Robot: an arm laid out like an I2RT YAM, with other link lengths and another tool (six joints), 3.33 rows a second.
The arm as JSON. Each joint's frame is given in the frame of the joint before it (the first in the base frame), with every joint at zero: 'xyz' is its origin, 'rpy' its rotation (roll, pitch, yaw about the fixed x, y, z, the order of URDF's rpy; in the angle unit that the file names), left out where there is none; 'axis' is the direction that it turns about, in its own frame. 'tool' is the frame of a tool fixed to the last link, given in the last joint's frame.
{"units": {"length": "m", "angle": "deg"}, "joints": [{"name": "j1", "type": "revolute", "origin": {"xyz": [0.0, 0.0, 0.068]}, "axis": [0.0, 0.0, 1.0]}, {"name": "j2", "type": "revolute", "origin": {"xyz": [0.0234, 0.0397, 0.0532]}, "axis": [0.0, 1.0, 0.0]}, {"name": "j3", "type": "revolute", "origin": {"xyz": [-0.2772, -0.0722, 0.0]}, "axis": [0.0, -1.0, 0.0]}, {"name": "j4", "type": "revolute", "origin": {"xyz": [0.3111, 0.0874, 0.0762]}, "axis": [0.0, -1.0, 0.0]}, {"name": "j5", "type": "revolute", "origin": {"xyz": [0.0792, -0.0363, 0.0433]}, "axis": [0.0, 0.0, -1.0]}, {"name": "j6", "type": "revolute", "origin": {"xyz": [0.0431, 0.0, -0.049]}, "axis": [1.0, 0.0, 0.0]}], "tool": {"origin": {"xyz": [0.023, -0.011, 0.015], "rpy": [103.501, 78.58, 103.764]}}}
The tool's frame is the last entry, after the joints.
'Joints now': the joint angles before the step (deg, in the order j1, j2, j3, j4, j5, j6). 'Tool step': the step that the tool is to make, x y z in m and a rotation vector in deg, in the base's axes. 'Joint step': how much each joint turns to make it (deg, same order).
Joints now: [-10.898 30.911 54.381 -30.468 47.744 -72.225]
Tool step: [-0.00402 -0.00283 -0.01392 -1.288 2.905 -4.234]
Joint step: [0.045 -1.567 -2.637 -0.072 4.481 -1.918]
